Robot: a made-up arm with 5 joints.
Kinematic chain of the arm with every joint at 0, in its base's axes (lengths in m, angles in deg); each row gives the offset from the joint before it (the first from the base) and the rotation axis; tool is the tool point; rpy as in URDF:
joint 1: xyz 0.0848 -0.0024 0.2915 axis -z
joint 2: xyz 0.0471 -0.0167 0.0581 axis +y
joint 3: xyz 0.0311 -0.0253 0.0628 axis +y
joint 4: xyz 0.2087 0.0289 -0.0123 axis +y
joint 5: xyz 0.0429 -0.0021 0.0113 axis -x
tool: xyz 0.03 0.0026 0.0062 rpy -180 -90 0
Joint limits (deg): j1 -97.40..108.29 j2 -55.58..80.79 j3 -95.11..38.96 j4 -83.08..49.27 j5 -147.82..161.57
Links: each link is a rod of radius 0.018 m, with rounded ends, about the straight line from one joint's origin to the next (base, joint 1, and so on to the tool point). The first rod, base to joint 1, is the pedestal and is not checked.
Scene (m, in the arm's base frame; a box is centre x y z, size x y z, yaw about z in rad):
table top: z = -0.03
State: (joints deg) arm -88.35 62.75 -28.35 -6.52 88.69
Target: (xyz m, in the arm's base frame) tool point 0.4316 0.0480 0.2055
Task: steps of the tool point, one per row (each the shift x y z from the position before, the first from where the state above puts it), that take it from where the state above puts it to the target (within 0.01 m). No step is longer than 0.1 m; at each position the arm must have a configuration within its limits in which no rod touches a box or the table.
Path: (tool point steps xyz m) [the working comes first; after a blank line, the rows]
Joints at the target: -9.73 57.01 -21.86 -10.84 89.09
Straight joint move there: clear.

1: 0.0790 -0.0135 0.0015
2: 0.0739 -0.0311 0.0015
3: 0.0648 -0.0470 0.0016
4: 0.0525 -0.0604 0.0014
5: 0.0373 -0.0708 0.0016
6: 0.0203 -0.0774 0.0015

